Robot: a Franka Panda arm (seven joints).
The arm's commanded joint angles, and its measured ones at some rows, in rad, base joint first. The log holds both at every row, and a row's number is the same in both.
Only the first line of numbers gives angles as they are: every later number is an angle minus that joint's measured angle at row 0.
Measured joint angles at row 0:
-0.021, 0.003, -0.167, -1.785, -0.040, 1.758, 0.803
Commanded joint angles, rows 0 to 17:
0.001, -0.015, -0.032, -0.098, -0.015, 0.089, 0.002
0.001, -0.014, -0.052, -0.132, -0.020, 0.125, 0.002
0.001, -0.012, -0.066, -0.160, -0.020, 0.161, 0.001
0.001, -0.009, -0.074, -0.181, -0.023, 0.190, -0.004
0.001, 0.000, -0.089, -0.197, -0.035, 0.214, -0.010
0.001, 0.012, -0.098, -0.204, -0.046, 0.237, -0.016
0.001, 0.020, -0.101, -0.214, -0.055, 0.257, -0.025
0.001, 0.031, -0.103, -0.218, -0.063, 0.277, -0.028
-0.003, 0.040, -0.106, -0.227, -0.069, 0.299, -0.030
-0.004, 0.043, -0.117, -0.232, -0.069, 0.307, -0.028
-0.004, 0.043, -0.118, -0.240, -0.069, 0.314, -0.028
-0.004, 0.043, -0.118, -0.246, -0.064, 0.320, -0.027
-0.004, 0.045, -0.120, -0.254, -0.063, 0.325, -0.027
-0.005, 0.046, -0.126, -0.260, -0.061, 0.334, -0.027
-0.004, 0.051, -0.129, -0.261, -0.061, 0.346, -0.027
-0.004, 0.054, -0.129, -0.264, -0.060, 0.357, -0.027
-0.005, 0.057, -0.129, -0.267, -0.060, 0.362, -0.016
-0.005, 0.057, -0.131, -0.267, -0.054, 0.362, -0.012
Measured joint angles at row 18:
-0.002, 0.053, -0.128, -0.255, -0.051, 0.330, -0.020
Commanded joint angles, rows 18 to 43:
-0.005, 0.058, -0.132, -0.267, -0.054, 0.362, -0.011
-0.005, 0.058, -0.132, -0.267, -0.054, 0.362, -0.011
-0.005, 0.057, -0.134, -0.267, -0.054, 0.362, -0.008
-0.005, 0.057, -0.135, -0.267, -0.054, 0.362, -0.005
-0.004, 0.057, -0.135, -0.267, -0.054, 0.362, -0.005
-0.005, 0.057, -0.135, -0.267, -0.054, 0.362, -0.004
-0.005, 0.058, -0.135, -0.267, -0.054, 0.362, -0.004
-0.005, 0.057, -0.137, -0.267, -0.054, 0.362, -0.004
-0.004, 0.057, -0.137, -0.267, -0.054, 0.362, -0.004
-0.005, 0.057, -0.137, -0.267, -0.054, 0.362, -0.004
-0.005, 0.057, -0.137, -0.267, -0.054, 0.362, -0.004
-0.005, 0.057, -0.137, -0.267, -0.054, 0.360, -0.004
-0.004, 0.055, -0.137, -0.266, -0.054, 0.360, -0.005
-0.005, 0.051, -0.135, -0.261, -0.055, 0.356, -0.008
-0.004, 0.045, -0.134, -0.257, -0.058, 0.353, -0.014
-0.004, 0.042, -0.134, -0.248, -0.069, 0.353, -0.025
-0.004, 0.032, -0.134, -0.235, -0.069, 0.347, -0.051
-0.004, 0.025, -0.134, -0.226, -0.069, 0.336, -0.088
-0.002, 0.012, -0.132, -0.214, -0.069, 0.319, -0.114
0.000, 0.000, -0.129, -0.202, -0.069, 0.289, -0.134
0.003, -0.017, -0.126, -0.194, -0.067, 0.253, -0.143
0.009, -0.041, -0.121, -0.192, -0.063, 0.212, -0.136
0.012, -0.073, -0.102, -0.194, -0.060, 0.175, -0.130
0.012, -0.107, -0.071, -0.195, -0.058, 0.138, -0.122
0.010, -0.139, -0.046, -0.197, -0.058, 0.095, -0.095
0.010, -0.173, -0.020, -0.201, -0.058, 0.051, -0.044
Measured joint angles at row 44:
0.007, -0.066, -0.090, -0.187, -0.052, 0.164, -0.120
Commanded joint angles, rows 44 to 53:
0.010, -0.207, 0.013, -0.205, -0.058, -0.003, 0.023
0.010, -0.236, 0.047, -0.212, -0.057, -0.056, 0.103
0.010, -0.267, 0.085, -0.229, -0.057, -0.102, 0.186
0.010, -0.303, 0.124, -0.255, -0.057, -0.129, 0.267
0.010, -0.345, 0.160, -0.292, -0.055, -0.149, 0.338
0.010, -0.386, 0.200, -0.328, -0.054, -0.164, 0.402
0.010, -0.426, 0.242, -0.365, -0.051, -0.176, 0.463
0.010, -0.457, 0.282, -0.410, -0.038, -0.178, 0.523
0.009, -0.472, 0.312, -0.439, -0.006, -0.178, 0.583
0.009, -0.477, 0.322, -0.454, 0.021, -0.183, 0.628
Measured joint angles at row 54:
0.020, -0.401, 0.261, -0.348, -0.033, -0.181, 0.488
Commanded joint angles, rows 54 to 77:
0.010, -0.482, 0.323, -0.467, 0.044, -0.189, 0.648
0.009, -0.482, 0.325, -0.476, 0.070, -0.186, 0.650
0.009, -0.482, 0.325, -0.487, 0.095, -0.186, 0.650
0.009, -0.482, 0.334, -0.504, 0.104, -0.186, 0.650
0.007, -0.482, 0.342, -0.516, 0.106, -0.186, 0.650
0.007, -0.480, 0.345, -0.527, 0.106, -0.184, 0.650
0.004, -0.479, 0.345, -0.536, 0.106, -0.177, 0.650
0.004, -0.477, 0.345, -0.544, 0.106, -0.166, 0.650
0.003, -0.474, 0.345, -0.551, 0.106, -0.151, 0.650
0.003, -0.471, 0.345, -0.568, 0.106, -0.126, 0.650
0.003, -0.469, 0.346, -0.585, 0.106, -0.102, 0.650
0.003, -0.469, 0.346, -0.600, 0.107, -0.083, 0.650
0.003, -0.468, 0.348, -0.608, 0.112, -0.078, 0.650
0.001, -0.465, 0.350, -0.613, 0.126, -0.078, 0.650
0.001, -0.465, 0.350, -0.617, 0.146, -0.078, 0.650
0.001, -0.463, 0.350, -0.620, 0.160, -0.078, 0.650
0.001, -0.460, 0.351, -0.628, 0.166, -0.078, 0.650
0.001, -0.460, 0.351, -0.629, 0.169, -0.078, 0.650
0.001, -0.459, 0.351, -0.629, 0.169, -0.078, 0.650
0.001, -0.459, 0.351, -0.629, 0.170, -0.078, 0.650
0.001, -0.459, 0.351, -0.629, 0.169, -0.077, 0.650
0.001, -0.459, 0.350, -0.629, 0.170, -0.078, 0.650
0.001, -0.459, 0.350, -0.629, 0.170, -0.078, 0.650
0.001, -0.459, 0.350, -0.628, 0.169, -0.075, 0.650
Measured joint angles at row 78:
0.016, -0.459, 0.334, -0.626, 0.153, -0.089, 0.639
